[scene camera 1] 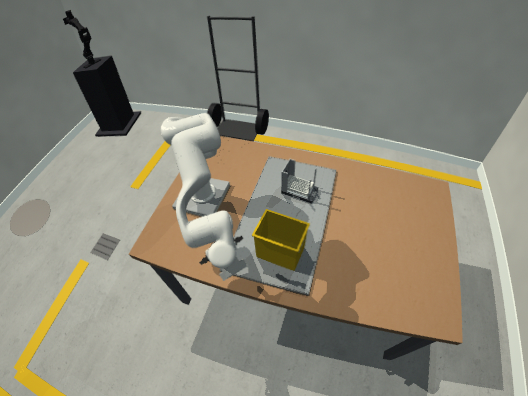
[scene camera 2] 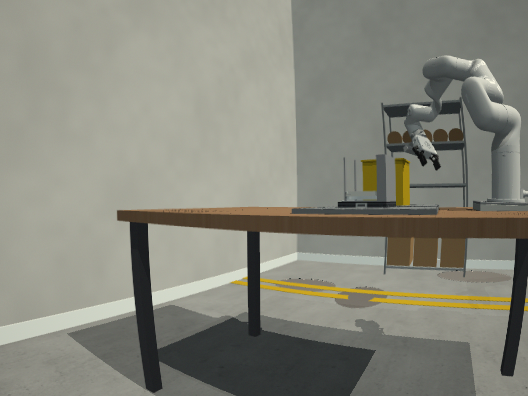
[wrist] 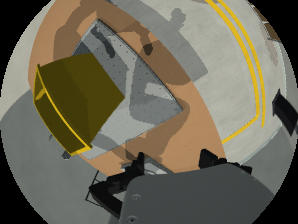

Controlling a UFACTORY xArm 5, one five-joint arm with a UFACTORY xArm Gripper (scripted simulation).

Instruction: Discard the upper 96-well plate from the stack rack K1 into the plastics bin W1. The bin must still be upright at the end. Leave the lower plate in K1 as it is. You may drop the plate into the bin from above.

Scene:
A yellow plastics bin shows in scene camera 1, in scene camera 2 (402, 167) and in the wrist view. The same spot on the yellow plastics bin: (wrist: 79, 90) is (scene camera 1: 273, 250).

